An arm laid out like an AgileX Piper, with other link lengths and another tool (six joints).
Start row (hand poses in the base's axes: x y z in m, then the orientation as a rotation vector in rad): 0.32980 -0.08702 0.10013 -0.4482 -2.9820 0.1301
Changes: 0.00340 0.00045 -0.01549 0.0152 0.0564 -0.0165; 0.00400 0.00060 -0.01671 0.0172 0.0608 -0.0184; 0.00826 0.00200 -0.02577 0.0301 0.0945 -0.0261; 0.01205 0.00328 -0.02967 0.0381 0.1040 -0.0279; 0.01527 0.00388 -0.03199 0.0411 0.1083 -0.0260; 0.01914 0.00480 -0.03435 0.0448 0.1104 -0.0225; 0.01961 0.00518 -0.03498 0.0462 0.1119 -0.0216; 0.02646 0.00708 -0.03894 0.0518 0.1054 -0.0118; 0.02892 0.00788 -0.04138 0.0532 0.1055 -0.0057; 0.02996 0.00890 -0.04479 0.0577 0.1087 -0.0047; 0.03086 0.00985 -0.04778 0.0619 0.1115 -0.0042; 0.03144 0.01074 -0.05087 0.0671 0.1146 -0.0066; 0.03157 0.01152 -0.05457 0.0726 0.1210 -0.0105; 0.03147 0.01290 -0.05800 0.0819 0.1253 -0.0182; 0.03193 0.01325 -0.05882 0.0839 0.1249 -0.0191
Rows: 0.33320 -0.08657 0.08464 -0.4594 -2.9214 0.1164; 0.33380 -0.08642 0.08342 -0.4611 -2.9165 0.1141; 0.33806 -0.08502 0.07436 -0.4639 -2.8805 0.1008; 0.34185 -0.08374 0.07046 -0.4636 -2.8701 0.0908; 0.34507 -0.08314 0.06814 -0.4597 -2.8662 0.0875; 0.34894 -0.08222 0.06578 -0.4538 -2.8647 0.0829; 0.34941 -0.08184 0.06515 -0.4521 -2.8634 0.0812; 0.35626 -0.07994 0.06119 -0.4387 -2.8718 0.0728; 0.35872 -0.07914 0.05875 -0.4297 -2.8731 0.0713; 0.35976 -0.07812 0.05534 -0.4272 -2.8698 0.0655; 0.36066 -0.07717 0.05235 -0.4254 -2.8668 0.0601; 0.36124 -0.07628 0.04926 -0.4277 -2.8626 0.0529; 0.36137 -0.07550 0.04556 -0.4314 -2.8548 0.0460; 0.36127 -0.07412 0.04213 -0.4404 -2.8476 0.0328; 0.36173 -0.07377 0.04131 -0.4415 -2.8475 0.0297
